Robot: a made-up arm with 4 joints. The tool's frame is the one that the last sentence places.
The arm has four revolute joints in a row. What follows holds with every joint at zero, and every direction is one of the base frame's.
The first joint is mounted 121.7 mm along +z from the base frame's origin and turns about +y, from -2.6 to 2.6 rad.
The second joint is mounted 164 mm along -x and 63.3 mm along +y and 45.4 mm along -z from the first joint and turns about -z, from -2.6 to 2.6 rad.
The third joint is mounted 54.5 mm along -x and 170 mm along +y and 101.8 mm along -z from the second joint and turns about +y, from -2.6 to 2.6 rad.
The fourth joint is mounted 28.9 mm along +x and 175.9 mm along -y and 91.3 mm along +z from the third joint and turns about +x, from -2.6 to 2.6 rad.
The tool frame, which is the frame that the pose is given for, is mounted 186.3 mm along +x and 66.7 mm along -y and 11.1 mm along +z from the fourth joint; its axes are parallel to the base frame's.
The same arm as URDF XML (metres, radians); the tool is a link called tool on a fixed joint. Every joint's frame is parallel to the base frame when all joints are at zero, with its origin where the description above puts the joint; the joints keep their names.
<robot name="arm">
<joint name="tool_joint" type="fixed"><parent link="link4"/><child link="tool"/><origin xyz="0.1863 -0.0667 0.0111" rpy="0 0 0"/></joint>
<joint name="joint 4" type="revolute"><parent link="link3"/><child link="link4"/><origin xyz="0.0289 -0.1759 0.0913" rpy="0 0 0"/><axis xyz="1 0 0"/><limit lower="-2.6" upper="2.6"/></joint>
<joint name="joint 3" type="revolute"><parent link="link2"/><child link="link3"/><origin xyz="-0.0545 0.17 -0.1018" rpy="0 0 0"/><axis xyz="0 1 0"/><limit lower="-2.6" upper="2.6"/></joint>
<joint name="joint 2" type="revolute"><parent link="link1"/><child link="link2"/><origin xyz="-0.164 0.0633 -0.0454" rpy="0 0 0"/><axis xyz="0 0 -1"/><limit lower="-2.6" upper="2.6"/></joint>
<joint name="joint 1" type="revolute"><parent link="base"/><child link="link1"/><origin xyz="0 0 0.1217" rpy="0 0 0"/><axis xyz="0 1 0"/><limit lower="-2.6" upper="2.6"/></joint>
<link name="base"/>
<link name="link1"/>
<link name="link2"/>
<link name="link3"/>
<link name="link4"/>
<link name="tool"/>
</robot>

